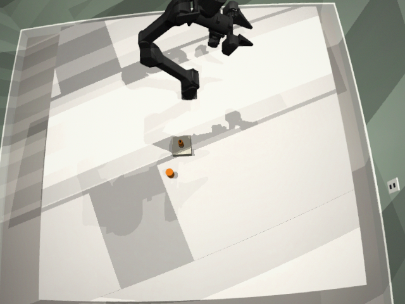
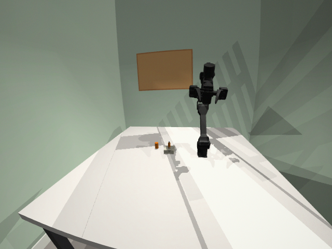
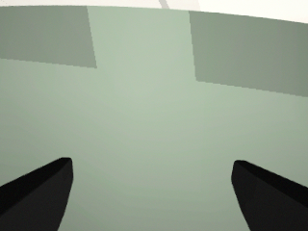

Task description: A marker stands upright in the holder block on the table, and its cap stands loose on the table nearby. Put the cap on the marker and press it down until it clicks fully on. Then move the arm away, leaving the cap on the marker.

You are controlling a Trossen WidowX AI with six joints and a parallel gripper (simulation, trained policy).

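My gripper tip is 390 mm above the orange cap, 340 mm short of it and 330 mm to the left of it. From my gripper tip the other things lie so: pale holder block: 390 mm below, 280 mm to the right, 230 mm ahead.
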